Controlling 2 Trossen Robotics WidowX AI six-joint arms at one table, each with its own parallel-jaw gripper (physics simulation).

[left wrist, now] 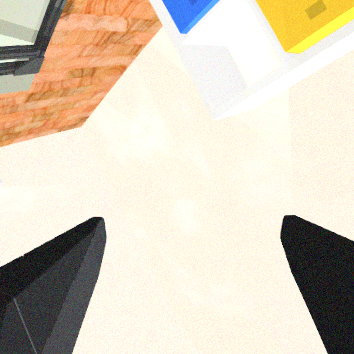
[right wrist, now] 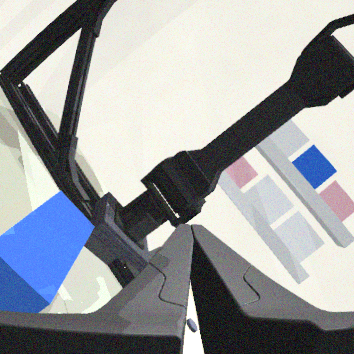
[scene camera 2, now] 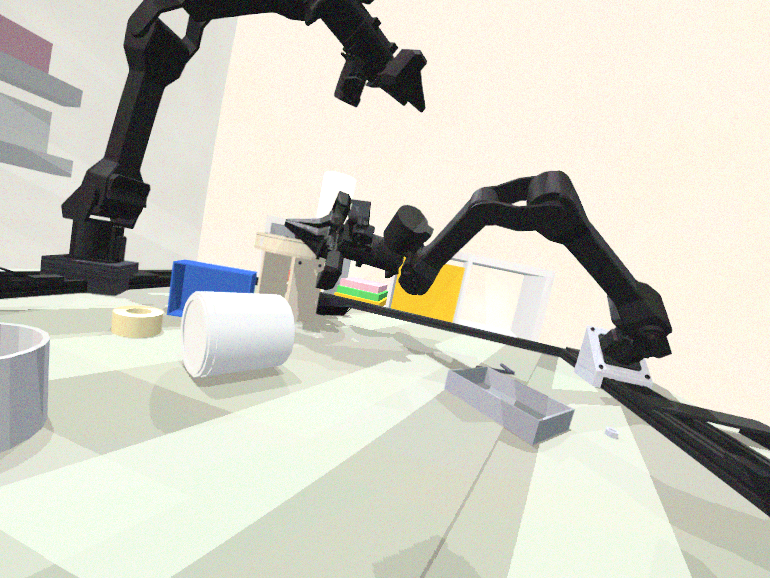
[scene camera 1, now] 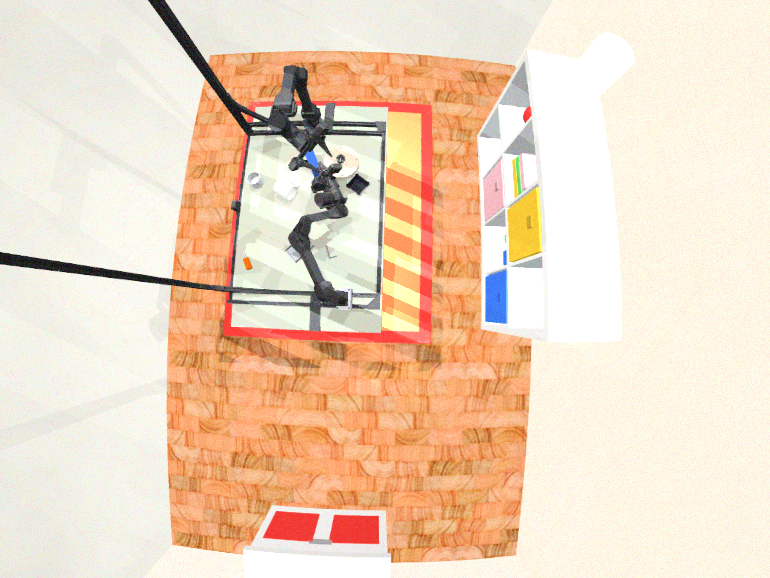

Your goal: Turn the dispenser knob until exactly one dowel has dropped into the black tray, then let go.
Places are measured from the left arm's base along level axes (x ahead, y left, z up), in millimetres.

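Pixels of known places: left gripper, fingertip midpoint: [left wrist: 193,226] [scene camera 2: 414,107] [scene camera 1: 326,164]; right gripper, fingertip midpoint: [right wrist: 188,234] [scene camera 2: 285,221] [scene camera 1: 318,161]; left arm's base, link origin: [right wrist: 128,225] [scene camera 2: 95,259] [scene camera 1: 314,123]; right arm's base, link origin: [scene camera 2: 618,352] [scene camera 1: 343,299].
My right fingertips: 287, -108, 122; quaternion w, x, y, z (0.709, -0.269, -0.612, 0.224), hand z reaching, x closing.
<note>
Ahead of a thing's pixels: the offset from my right fingertips to its top centre, as dx, dy, dz. "spot": to the spot under its first point.
The dispenser @(+42, +92, -23) [scene camera 1: 351,163] [scene camera 2: 304,286] is a cream drum on legs with a round top. Its dark knob @(+42, +92, +5) [scene camera 1: 340,159] shows on top in scene camera 1. The black tray @(+127, +119, -145) [scene camera 1: 357,184] [scene camera 2: 332,304] lies beside the dispenser; no dowel can be made out in it. My right gripper [scene camera 2: 289,223] [right wrist: 188,234] is shut on nothing, its tips close together, beside the dispenser's top in scene camera 2. How near it is to the knob is hidden. My left gripper [scene camera 2: 415,105] [left wrist: 193,226] is open and empty, high above the table.
A blue bin @(-88, -10, -89) [scene camera 2: 214,283] stands left of the dispenser. A white cylinder @(spot: -45, -243, -119) [scene camera 2: 239,335], a tape ring @(-160, -105, -144) [scene camera 2: 136,321], a grey cup @(-190, -307, -114) [scene camera 1: 254,180] [scene camera 2: 24,385] and a grey tray @(spot: +251, -356, -157) [scene camera 2: 553,426] are on the table. An orange object @(+146, -553, -139) [scene camera 1: 247,263] lies near its edge.
</note>
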